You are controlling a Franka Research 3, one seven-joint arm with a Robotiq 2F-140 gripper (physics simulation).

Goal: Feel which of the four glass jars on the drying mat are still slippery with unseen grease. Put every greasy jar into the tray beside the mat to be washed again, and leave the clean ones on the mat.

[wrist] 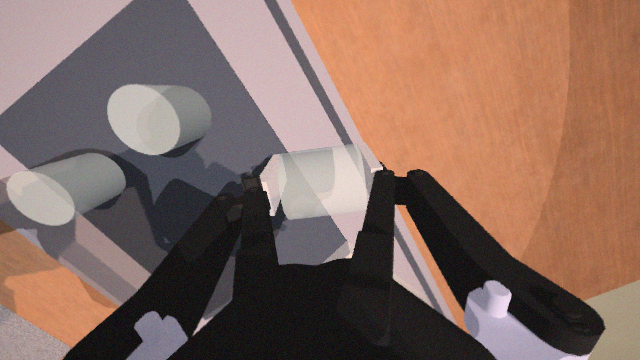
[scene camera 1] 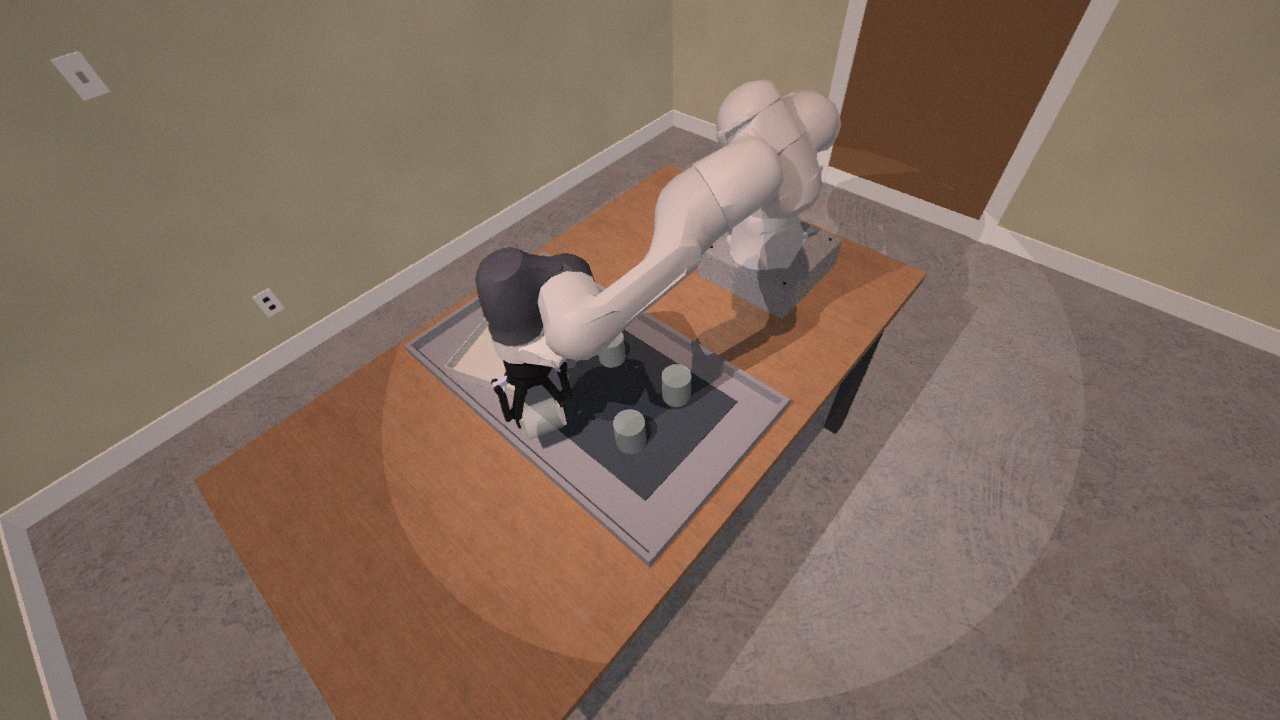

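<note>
My gripper (scene camera 1: 541, 419) (wrist: 320, 162) is shut on a pale, lying glass jar (scene camera 1: 544, 417) (wrist: 320, 185) across its ends. The jar is held on its side, apparently a little above the surface, over the edge of the dark drying mat (scene camera 1: 646, 479) (wrist: 220, 115). A second jar (scene camera 1: 629, 434) (wrist: 159, 119) and a third jar (scene camera 1: 676, 386) (wrist: 67, 190) stand upright on the mat. A fourth jar (scene camera 1: 612, 351) stands near the arm, partly hidden in the scene view. The cream tray (scene camera 1: 470, 356) lies beside the mat, partly hidden behind the gripper. Grease cannot be seen.
A large grey surround with a low raised rim (scene camera 1: 657, 530) encloses the mat and tray. It stands on the wooden table (scene camera 1: 429, 537) (wrist: 450, 100). The robot's base (scene camera 1: 769, 286) is at the table's far end, and its arm reaches over the surround.
</note>
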